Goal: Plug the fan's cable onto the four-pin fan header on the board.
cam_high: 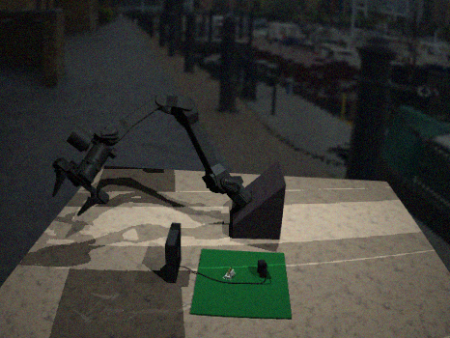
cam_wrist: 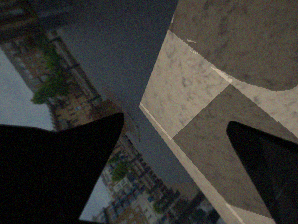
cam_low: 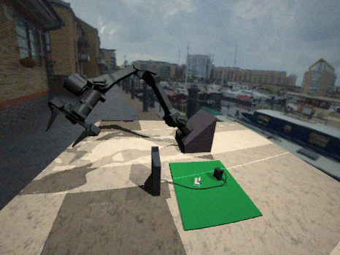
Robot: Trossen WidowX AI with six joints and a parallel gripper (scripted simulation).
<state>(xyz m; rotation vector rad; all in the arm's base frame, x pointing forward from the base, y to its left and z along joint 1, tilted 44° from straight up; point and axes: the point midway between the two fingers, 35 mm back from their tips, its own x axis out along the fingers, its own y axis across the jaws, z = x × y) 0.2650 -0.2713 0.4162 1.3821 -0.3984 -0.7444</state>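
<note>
My gripper tip is 1 cm short of the dark plug, 55 cm to the right of it and 14 cm above it. The rest, counted from my gripper tip: green board (4 cm ahead, 50 cm to the left, 18 cm below); pale four-pin header (2 cm ahead, 46 cm to the left, 17 cm below); black fan (1 cm ahead, 32 cm to the left, 11 cm below).
</note>
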